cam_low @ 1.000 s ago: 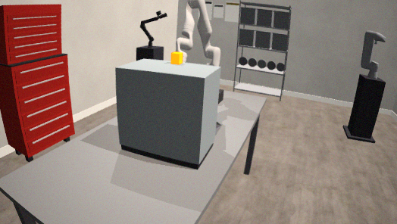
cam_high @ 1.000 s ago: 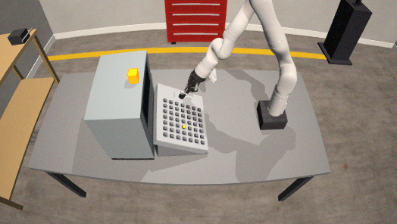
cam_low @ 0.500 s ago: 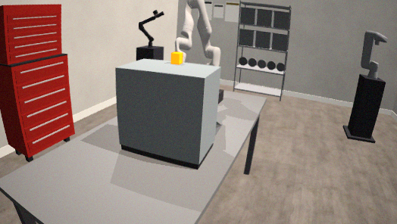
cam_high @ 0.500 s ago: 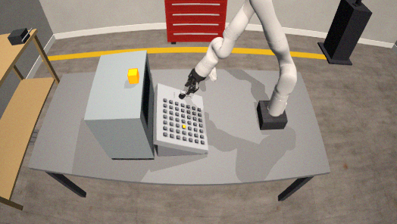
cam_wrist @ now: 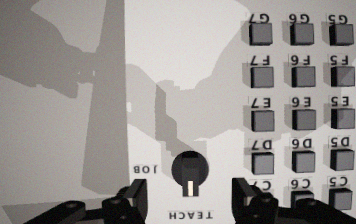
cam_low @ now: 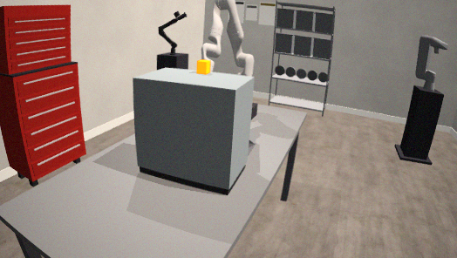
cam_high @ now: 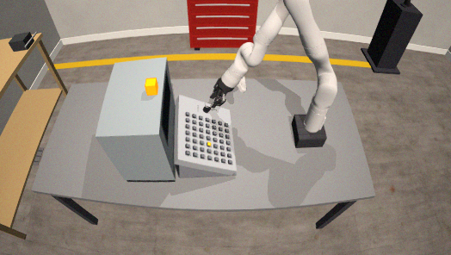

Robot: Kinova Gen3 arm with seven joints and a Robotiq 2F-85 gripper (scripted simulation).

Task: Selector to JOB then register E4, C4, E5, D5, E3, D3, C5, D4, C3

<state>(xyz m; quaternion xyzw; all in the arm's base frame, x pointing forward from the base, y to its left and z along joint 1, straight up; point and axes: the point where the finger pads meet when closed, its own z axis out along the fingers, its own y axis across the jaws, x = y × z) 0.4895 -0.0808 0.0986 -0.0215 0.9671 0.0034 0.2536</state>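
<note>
Right now my hand is 50 mm above the black selector knob and 40 mm short of it. From my hand the other things lie so: key C4: 160 mm to the left, 50 mm below, 50 mm ahead; keypad: 120 mm to the left, 100 mm below, 50 mm ahead; key D4: 160 mm to the left, 70 mm below, 20 mm ahead.
</note>
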